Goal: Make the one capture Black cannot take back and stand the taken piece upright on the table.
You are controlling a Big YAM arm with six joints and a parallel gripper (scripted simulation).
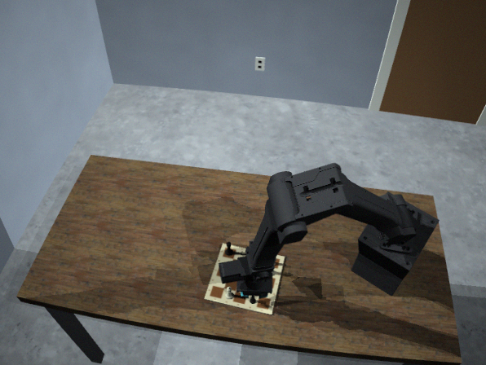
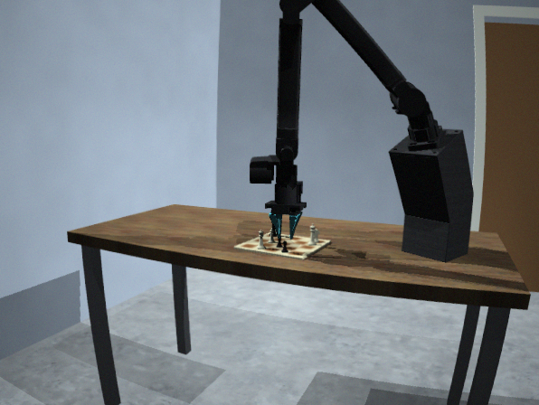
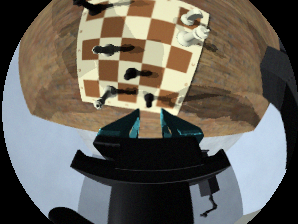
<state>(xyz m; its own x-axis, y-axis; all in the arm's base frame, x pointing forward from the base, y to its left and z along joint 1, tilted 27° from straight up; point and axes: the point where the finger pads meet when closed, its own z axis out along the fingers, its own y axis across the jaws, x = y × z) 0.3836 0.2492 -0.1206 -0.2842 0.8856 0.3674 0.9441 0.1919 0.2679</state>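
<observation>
My hand is 80 mm to the left of the chessboard, 50 mm short of it and 50 mm above it. Round my hand: tall black piece: 150 mm to the right, 140 mm ahead, 20 mm below; then tall white piece: 120 mm to the right, 20 mm below, 20 mm behind.
</observation>
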